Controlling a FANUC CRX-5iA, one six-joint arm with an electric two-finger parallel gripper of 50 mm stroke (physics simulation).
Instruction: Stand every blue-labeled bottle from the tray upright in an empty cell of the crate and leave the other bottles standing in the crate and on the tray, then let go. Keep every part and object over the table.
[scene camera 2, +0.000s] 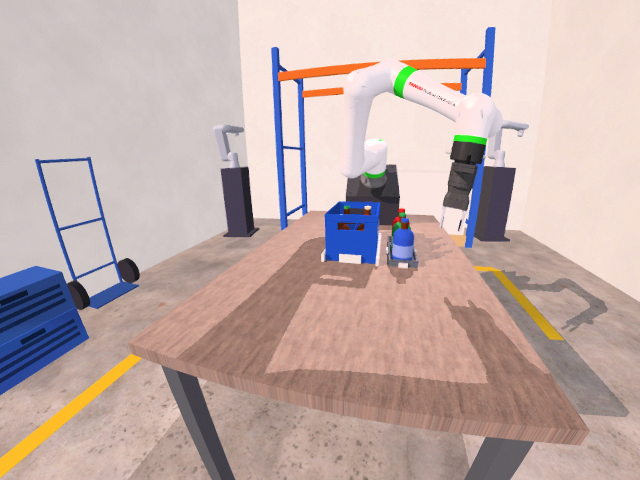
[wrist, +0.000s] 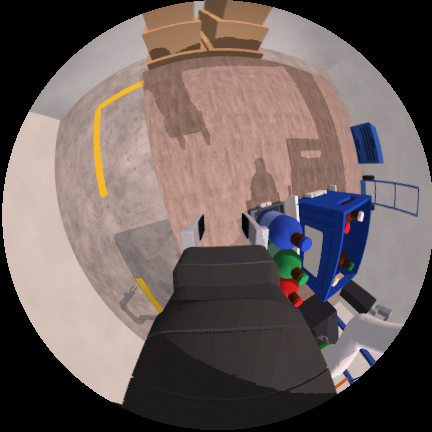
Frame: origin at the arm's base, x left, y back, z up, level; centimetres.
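Seen in the pictures: gripper, fingertip midpoint: (scene camera 2: 449, 229) (wrist: 222, 221); arm's base, origin of the base link: (scene camera 2: 373, 179).
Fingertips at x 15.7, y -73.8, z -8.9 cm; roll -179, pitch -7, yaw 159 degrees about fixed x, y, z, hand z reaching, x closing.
Pixels of each thing's middle, then the offset from my fingertips to it. "pt": a spot on its surface instead. Level surfaces: height alone.
- blue-labeled bottle, body centre: (wrist: 283, 230) (scene camera 2: 403, 240) dx -11.8, dy +10.2, dz -7.1 cm
- grey tray, surface spot: (wrist: 280, 205) pt dx -16.7, dy +7.1, dz -14.1 cm
- green bottle, body centre: (wrist: 285, 261) (scene camera 2: 401, 232) dx -10.6, dy +19.1, dz -7.1 cm
- red bottle, body centre: (wrist: 283, 285) (scene camera 2: 400, 227) dx -9.0, dy +27.8, dz -7.1 cm
- blue crate, body centre: (wrist: 331, 241) (scene camera 2: 355, 228) dx -28.6, dy +22.8, dz -6.6 cm
- wooden table, its level: dz -15.4 cm
A blue-labeled bottle (scene camera 2: 403, 244) (wrist: 283, 229) stands upright at the near end of the grey tray (scene camera 2: 411, 264) (wrist: 280, 205). A green bottle (scene camera 2: 397, 227) (wrist: 287, 263) and a red bottle (scene camera 2: 395, 220) (wrist: 288, 287) stand behind it in the row. The blue crate (scene camera 2: 350, 243) (wrist: 315, 214) stands beside the tray; several bottles stand in it, with white, red, green and cream caps in the wrist view. Its cell floors are largely hidden. My gripper (scene camera 2: 452, 225) (wrist: 222, 221) is open and empty, above the table's side on the tray's far side from the crate, apart from the bottles.
The wooden table (scene camera 2: 392, 330) (wrist: 230, 115) has its side edge close under my gripper. White brackets hold the crate's base. The robot's pedestal (scene camera 2: 373, 198) stands behind the table. A blue and orange rack (scene camera 2: 279, 139) stands at the back. A hand truck (scene camera 2: 82, 225) stands at the left.
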